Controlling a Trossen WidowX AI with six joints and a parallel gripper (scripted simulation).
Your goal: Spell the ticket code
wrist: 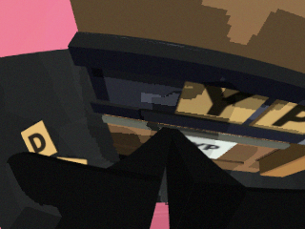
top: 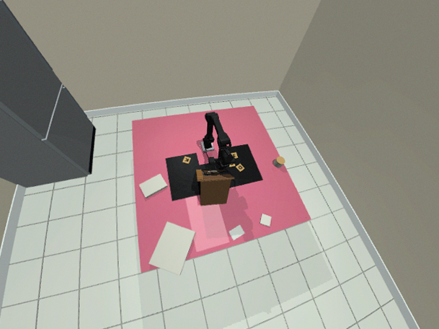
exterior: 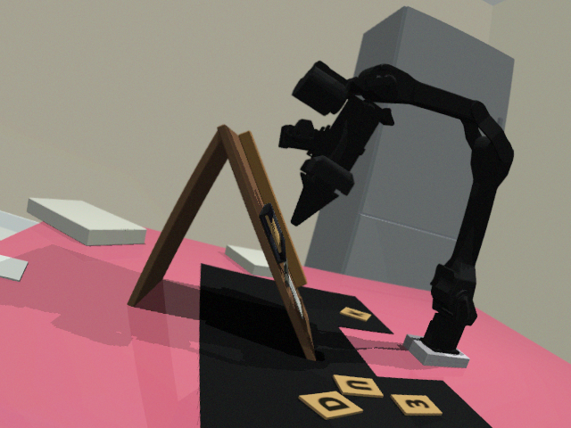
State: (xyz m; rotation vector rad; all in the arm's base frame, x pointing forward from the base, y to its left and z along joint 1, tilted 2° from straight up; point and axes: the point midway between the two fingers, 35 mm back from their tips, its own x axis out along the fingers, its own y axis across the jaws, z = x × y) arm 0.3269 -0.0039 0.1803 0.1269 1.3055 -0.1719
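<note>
My gripper tip is now 40 mm past the white ticket, 40 mm to the left of it and 100 mm above it. Round my gripper tip: black mat (130 mm behind, 180 mm below).
</note>
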